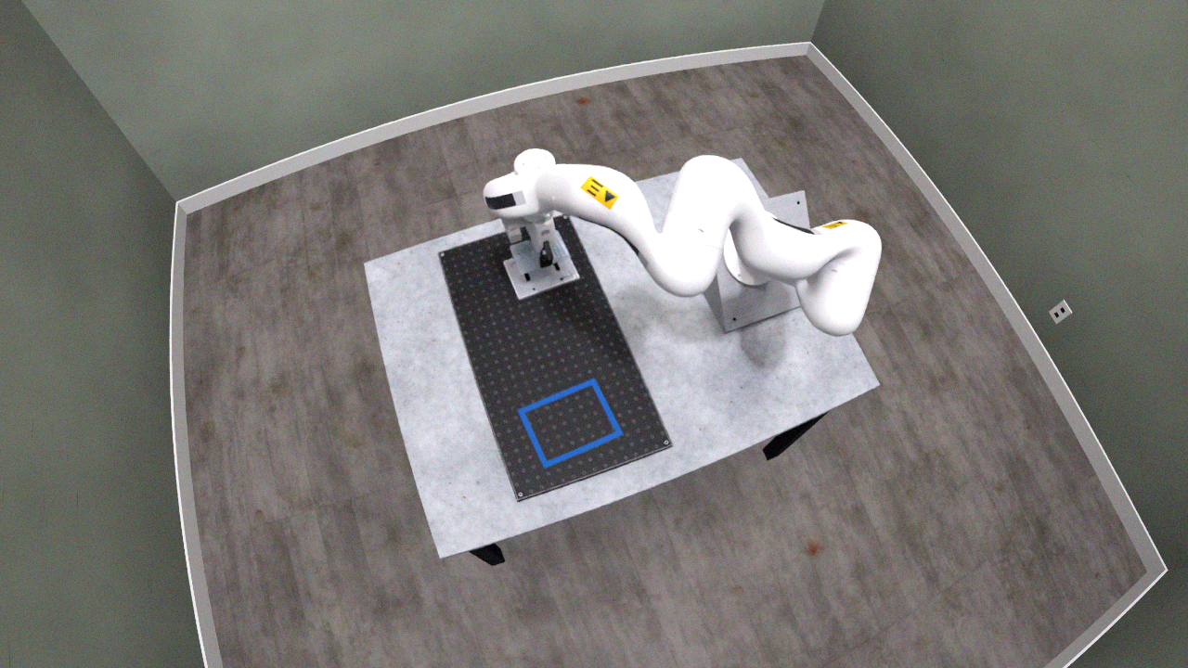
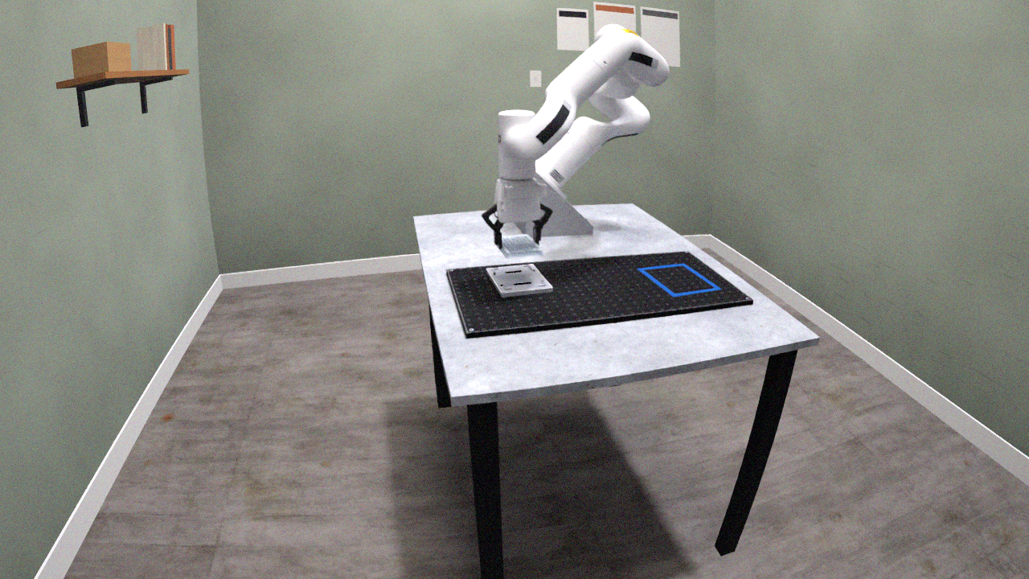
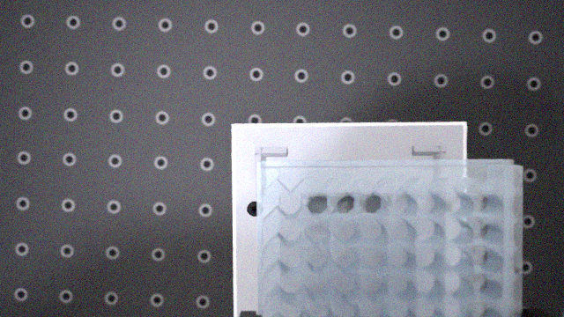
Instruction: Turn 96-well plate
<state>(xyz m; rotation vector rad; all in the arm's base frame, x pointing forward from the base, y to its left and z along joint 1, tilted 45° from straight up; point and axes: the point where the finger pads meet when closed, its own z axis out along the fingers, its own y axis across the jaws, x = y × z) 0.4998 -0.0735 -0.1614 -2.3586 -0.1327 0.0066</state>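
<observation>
The slotted fixture plate is 100 mm below my hand. Also, from my hand: 96-well plate 10 mm below.
</observation>
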